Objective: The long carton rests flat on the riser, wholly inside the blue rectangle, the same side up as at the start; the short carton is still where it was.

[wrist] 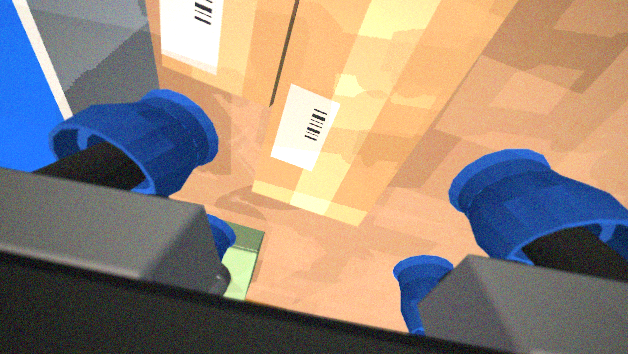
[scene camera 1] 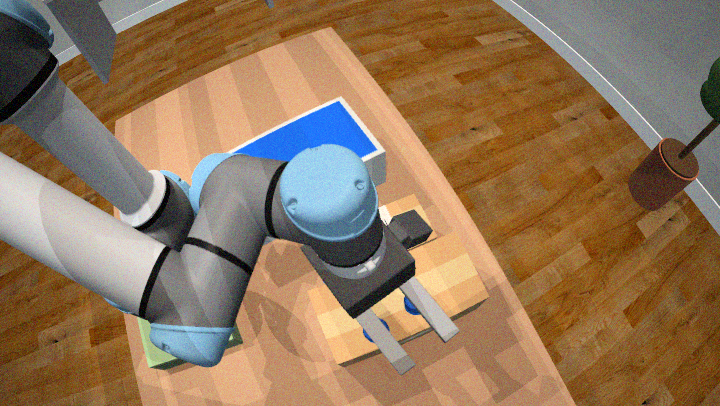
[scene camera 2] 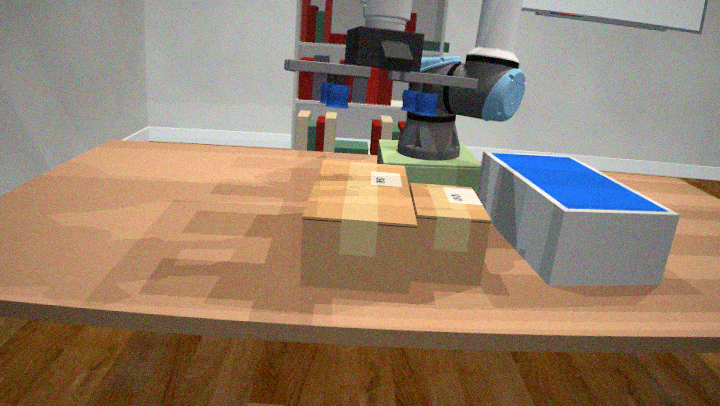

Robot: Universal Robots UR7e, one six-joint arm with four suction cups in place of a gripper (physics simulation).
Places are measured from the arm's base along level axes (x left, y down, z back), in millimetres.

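Pixels of known places: hand at its tool point: [wrist: 321,214] [scene camera 2: 376,108]; arm's base at its link origin: [scene camera 2: 428,152].
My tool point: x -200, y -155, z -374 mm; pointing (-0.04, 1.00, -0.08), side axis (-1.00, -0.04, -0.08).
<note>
For each thing: its middle in the pictures, then the offset to it from my tool point.
- long carton at the middle of its body: [wrist: 354,89] [scene camera 2: 359,217] [scene camera 1: 399,303] dx -21, dy +168, dz -48 mm
- short carton at the middle of its body: [scene camera 2: 443,231] [scene camera 1: 389,240] dx +103, dy +168, dz -102 mm
- grey riser at the middle of its body: [scene camera 2: 562,209] [wrist: 29,48] [scene camera 1: 294,171] dx +355, dy +160, dz -11 mm
The long carton [scene camera 1: 453,269] [scene camera 2: 322,201] [wrist: 380,100] lies flat on the table, label and tape up. The short carton [scene camera 1: 409,204] [scene camera 2: 448,262] [wrist: 235,40] stands close against its side, label up, partly hidden by the arm in scene camera 1. The grey riser [scene camera 1: 376,168] [scene camera 2: 610,247] [wrist: 105,45] stands beyond the short carton. Its blue rectangle [scene camera 1: 312,131] [scene camera 2: 579,181] [wrist: 20,100] bears no carton where it shows. My gripper [scene camera 1: 394,316] [scene camera 2: 378,99] [wrist: 327,215] is open, its blue cups clear above the long carton, holding nothing.
The green base block [scene camera 1: 151,353] [scene camera 2: 428,174] [wrist: 242,270] stands under the arm's foot, behind the cartons in scene camera 2. A bookshelf and a whiteboard [scene camera 2: 620,10] are behind the table. A potted plant [scene camera 1: 663,174] stands on the floor at the right in scene camera 1.
</note>
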